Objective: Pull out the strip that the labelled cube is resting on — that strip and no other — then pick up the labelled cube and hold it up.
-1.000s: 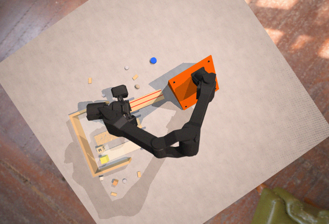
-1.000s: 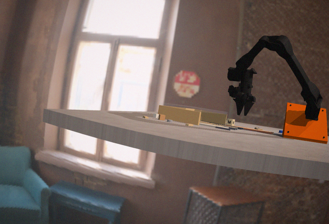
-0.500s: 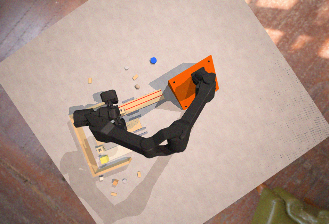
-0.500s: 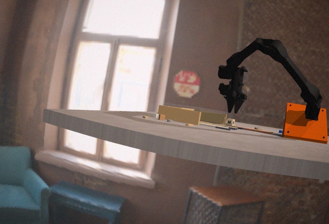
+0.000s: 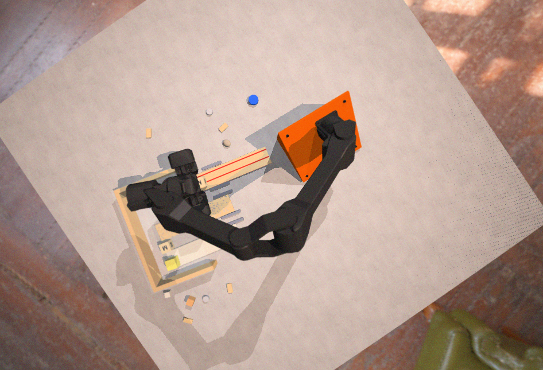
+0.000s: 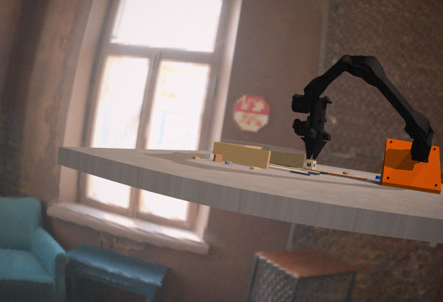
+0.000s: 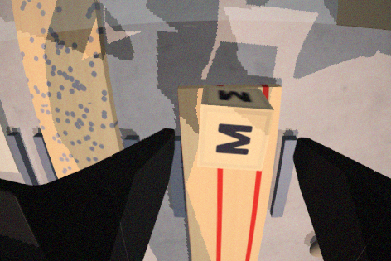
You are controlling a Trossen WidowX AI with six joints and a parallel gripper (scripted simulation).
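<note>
Right now the speckled strip is 8 cm to the left of my gripper tip, 8 cm ahead of it and 4 cm below it. Round my gripper tip: blue disc (27 cm behind, 13 cm to the right, 3 cm below).
</note>
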